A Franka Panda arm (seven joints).
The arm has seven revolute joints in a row. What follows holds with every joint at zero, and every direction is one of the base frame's.
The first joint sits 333 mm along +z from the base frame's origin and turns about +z.
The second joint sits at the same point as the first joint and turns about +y.
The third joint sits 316 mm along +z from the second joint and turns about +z.
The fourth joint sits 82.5 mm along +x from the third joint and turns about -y.
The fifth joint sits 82.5 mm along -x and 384 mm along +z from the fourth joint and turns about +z.
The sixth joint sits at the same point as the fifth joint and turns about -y.
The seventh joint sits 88 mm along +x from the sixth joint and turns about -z.
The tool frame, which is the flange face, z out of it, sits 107 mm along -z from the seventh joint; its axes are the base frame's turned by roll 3.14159, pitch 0 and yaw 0 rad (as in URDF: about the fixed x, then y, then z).
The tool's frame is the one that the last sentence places.
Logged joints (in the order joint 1, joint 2, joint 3, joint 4, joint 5, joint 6, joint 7), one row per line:
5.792 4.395 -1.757 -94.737 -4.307 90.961 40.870
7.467 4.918 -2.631 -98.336 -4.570 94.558 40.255
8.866 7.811 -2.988 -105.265 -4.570 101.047 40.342
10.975 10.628 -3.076 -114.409 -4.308 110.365 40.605
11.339 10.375 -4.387 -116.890 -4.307 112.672 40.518
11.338 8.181 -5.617 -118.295 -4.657 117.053 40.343
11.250 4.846 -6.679 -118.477 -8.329 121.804 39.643
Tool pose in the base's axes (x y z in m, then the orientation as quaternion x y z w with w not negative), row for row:
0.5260 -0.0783 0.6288 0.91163 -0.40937 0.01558 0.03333
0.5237 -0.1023 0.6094 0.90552 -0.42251 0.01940 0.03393
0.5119 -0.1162 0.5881 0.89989 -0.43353 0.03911 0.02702
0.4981 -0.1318 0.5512 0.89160 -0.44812 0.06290 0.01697
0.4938 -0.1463 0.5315 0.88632 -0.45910 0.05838 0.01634
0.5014 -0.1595 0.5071 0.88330 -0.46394 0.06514 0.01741
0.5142 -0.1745 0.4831 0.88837 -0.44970 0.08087 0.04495
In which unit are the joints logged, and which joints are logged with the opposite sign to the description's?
The joints are logged in degrees. Opposite sign: joint 1, joint 2.
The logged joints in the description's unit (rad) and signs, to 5 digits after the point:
-0.10109 -0.07671 -0.03067 -1.65347 -0.07517 1.58757 0.71332
-0.13032 -0.08584 -0.04592 -1.71629 -0.07976 1.65035 0.70258
-0.15474 -0.13633 -0.05215 -1.83722 -0.07976 1.76360 0.70410
-0.19155 -0.18549 -0.05369 -1.99681 -0.07519 1.92623 0.70869
-0.19790 -0.18108 -0.07657 -2.04012 -0.07517 1.96650 0.70717
-0.19789 -0.14279 -0.09804 -2.06464 -0.08128 2.04296 0.70412
-0.19635 -0.08458 -0.11657 -2.06781 -0.14537 2.12588 0.69190

